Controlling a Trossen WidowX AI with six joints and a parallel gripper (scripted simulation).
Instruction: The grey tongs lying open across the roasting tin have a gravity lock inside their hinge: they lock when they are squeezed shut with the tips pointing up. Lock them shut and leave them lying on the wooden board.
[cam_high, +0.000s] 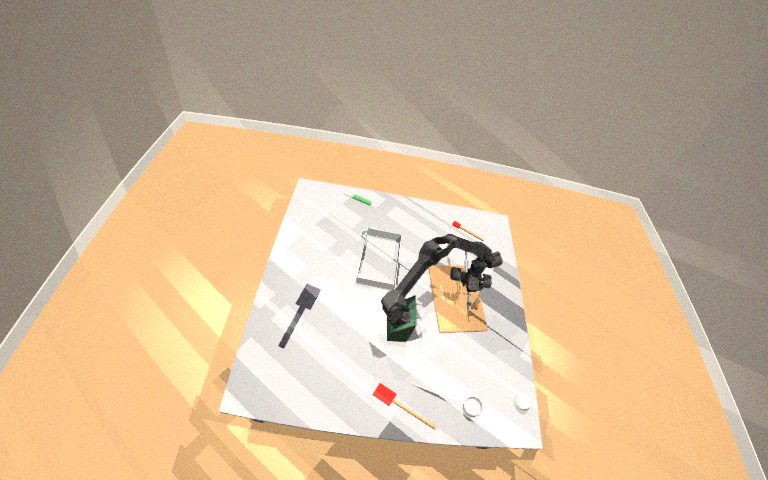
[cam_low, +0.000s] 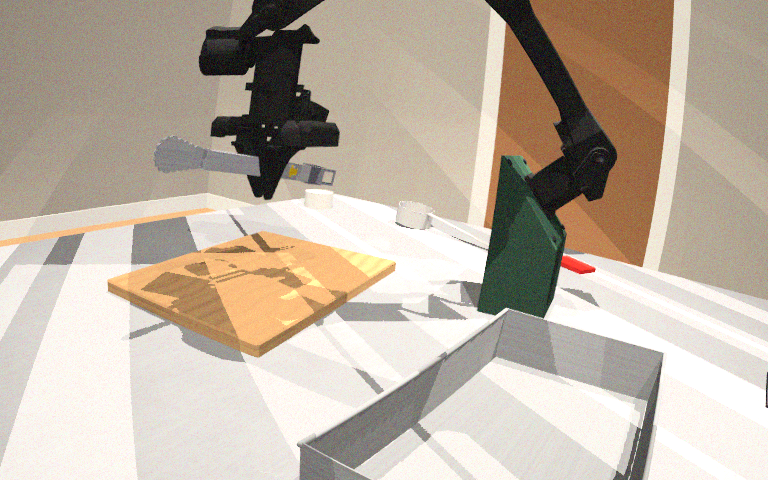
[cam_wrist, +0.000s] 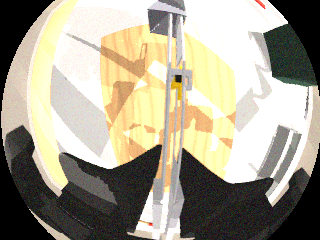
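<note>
My gripper tip is 100 mm above the wooden board. Also, from my gripper tip: grey roasting tin (380 mm to the left, 190 mm ahead, 80 mm below); then red-tipped tool (440 mm ahead, 110 mm to the right, 100 mm below); then white cup (510 mm behind, 220 mm to the right, 90 mm below).
</note>
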